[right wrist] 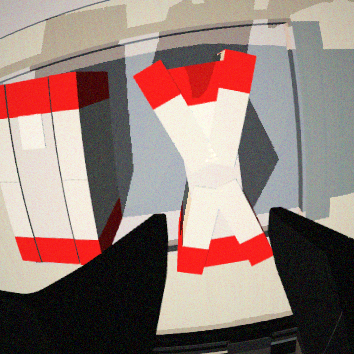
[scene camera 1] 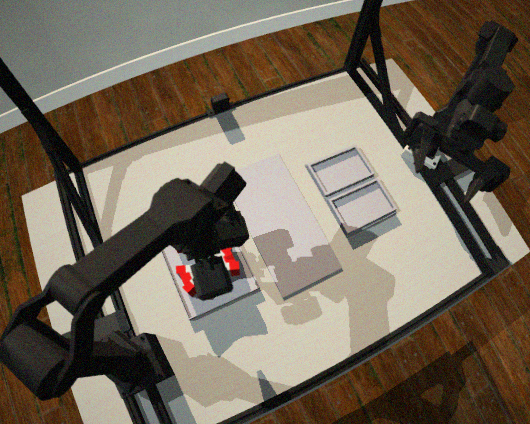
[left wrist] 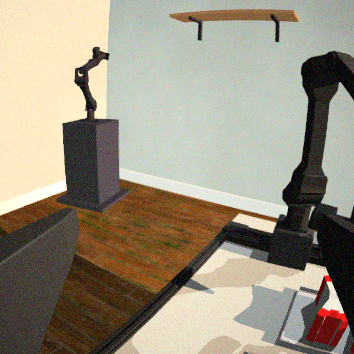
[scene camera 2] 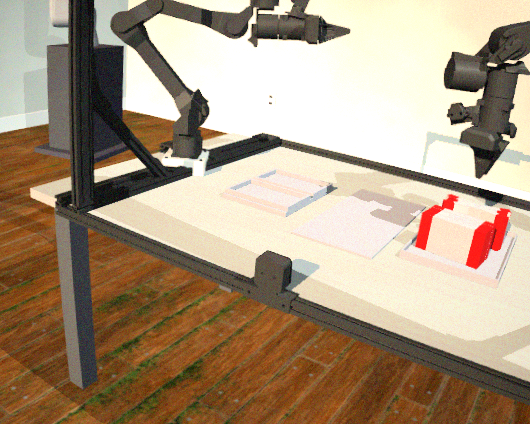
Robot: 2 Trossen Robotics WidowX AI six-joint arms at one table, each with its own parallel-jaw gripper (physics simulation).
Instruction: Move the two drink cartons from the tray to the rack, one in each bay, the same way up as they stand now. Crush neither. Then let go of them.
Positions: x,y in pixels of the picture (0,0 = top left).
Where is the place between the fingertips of the right gripper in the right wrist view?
218,222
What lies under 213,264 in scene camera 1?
The right gripper.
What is the left gripper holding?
Nothing.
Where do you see a grey tray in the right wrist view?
151,176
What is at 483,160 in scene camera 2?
The right gripper.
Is the left gripper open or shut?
Open.
